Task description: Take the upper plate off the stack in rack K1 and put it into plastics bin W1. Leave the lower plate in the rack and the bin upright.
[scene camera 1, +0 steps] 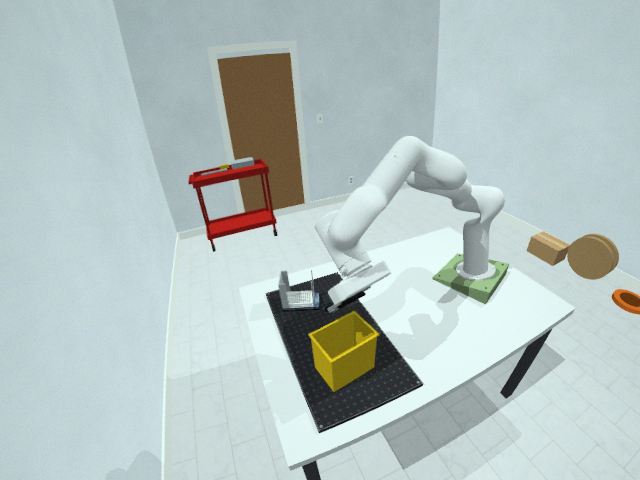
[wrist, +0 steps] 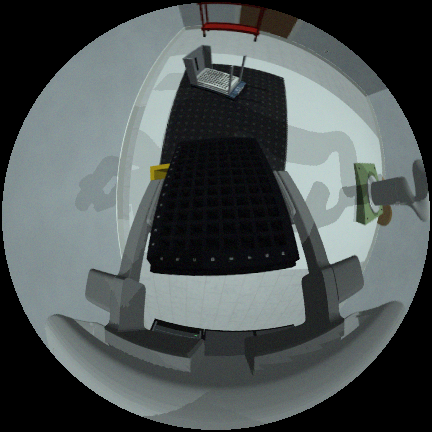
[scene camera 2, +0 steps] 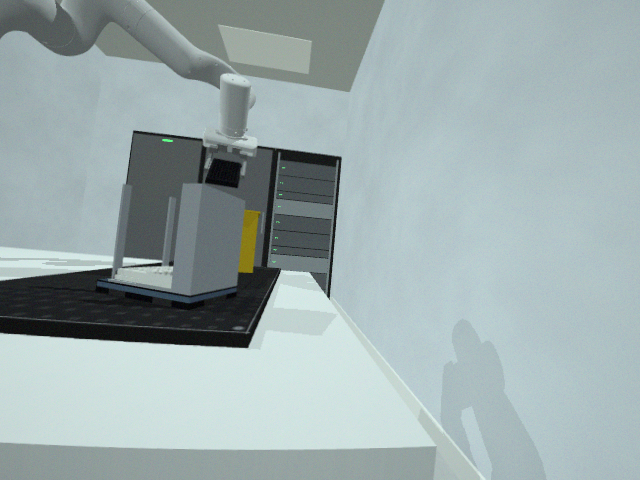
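Observation:
My gripper (scene camera 1: pixel 345 303) (scene camera 2: pixel 225 169) (wrist: pixel 220 200) is shut on the black upper plate (scene camera 1: pixel 354 299) (scene camera 2: pixel 222 175) (wrist: pixel 225 205), with a finger at each side. The plate is tilted in scene view 2 and raised above the mat. The yellow bin W1 (scene camera 1: pixel 356 364) (scene camera 2: pixel 249 248) stands upright; in the wrist view, part of the bin (wrist: pixel 159 172) shows left of the plate. In scene view 1 the gripper is behind the bin's rim. Rack K1 (scene camera 1: pixel 283 290) (scene camera 2: pixel 214 242) (wrist: pixel 198 65) holds the white lower plate (scene camera 1: pixel 300 297) (scene camera 2: pixel 147 275) (wrist: pixel 216 78).
The rack and bin stand on a black perforated mat (scene camera 1: pixel 297 335) (scene camera 2: pixel 129 317) (wrist: pixel 225 115) on the white table (scene camera 1: pixel 465 335) (scene camera 2: pixel 206 403). The rack has a tall grey wall and thin posts. The green arm base (scene camera 1: pixel 485 291) (wrist: pixel 361 210) is at the right. A red cart (scene camera 1: pixel 240 224) stands beyond the table.

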